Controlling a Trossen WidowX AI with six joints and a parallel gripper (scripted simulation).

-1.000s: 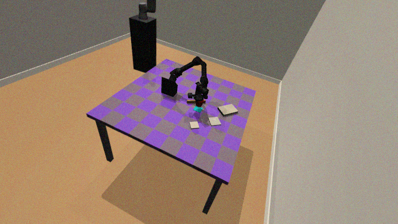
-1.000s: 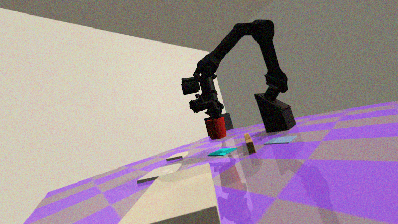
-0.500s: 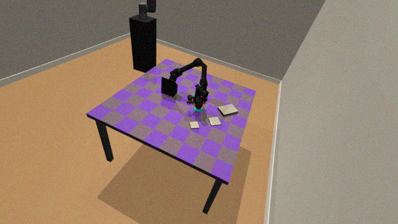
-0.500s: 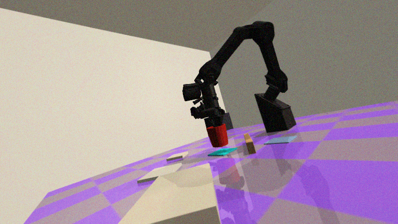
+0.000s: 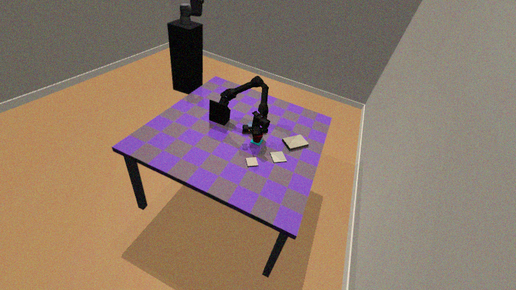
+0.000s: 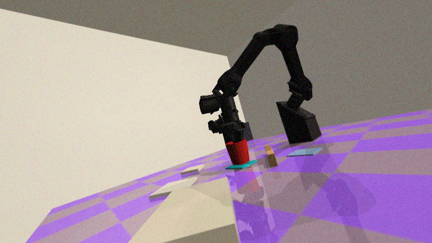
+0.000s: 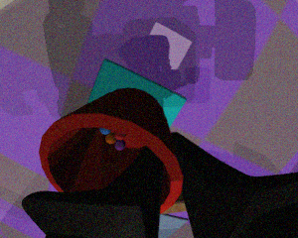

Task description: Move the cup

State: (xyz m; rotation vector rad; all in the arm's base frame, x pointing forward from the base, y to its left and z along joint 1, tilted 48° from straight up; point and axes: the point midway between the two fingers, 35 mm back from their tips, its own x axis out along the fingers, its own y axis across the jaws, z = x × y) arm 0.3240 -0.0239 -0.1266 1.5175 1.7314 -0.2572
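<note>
The teal pad is 5 cm below my gripper tip, 3 cm ahead of it and 1 cm to the left of it. Also, from my gripper tip: red cup: 3 cm ahead, 1 cm to the left; then small wooden block: 10 cm to the left, 4 cm below, 2 cm behind.
</note>
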